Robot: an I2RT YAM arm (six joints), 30 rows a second.
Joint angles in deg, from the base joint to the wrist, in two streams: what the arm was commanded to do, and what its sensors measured. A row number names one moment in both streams.
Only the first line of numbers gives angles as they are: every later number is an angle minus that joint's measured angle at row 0.
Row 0, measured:
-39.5, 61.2, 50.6, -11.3, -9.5, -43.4
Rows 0 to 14, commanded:
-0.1, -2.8, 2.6, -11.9, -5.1, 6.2
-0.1, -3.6, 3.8, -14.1, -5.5, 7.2
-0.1, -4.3, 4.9, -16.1, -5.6, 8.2
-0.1, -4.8, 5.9, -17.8, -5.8, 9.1
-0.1, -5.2, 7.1, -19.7, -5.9, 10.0
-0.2, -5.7, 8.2, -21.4, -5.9, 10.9
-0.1, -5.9, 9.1, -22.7, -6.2, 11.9
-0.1, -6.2, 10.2, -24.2, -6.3, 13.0
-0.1, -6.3, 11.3, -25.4, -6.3, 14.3
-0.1, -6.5, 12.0, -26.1, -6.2, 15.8
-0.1, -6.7, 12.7, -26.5, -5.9, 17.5
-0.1, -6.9, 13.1, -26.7, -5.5, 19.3
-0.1, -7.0, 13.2, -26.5, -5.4, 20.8
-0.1, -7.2, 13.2, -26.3, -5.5, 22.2
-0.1, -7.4, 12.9, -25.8, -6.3, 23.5
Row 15, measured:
-0.2, -7.2, 13.0, -24.1, -5.5, 16.9
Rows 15 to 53, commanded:
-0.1, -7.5, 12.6, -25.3, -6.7, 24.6
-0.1, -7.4, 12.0, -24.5, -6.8, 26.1
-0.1, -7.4, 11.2, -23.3, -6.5, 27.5
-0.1, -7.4, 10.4, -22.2, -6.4, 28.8
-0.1, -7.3, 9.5, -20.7, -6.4, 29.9
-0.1, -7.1, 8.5, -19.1, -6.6, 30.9
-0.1, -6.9, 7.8, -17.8, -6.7, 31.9
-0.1, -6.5, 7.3, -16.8, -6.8, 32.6
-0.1, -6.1, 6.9, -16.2, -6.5, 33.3
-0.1, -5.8, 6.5, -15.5, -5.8, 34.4
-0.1, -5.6, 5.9, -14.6, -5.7, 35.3
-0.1, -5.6, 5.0, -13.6, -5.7, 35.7
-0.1, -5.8, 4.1, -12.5, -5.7, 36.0
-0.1, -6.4, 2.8, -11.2, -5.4, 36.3
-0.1, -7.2, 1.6, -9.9, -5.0, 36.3
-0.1, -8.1, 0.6, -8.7, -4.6, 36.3
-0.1, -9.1, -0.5, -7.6, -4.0, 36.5
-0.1, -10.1, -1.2, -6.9, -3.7, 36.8
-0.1, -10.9, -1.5, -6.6, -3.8, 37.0
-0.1, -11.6, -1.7, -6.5, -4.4, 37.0
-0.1, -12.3, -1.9, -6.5, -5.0, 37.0
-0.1, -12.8, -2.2, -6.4, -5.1, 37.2
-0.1, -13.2, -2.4, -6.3, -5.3, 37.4
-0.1, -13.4, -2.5, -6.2, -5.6, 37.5
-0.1, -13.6, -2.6, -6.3, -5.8, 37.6
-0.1, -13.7, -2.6, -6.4, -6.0, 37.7
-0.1, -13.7, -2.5, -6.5, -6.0, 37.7
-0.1, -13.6, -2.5, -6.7, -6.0, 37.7
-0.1, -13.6, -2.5, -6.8, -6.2, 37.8
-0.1, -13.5, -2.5, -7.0, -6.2, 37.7
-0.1, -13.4, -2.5, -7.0, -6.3, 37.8
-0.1, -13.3, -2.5, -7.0, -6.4, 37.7
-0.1, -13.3, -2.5, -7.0, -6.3, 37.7
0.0, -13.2, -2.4, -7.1, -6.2, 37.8
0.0, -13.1, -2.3, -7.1, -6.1, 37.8
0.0, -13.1, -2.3, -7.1, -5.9, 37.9
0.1, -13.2, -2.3, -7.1, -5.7, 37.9
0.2, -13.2, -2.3, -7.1, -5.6, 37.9
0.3, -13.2, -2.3, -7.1, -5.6, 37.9
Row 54, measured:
0.1, -13.2, -2.1, -8.4, -5.7, 37.4
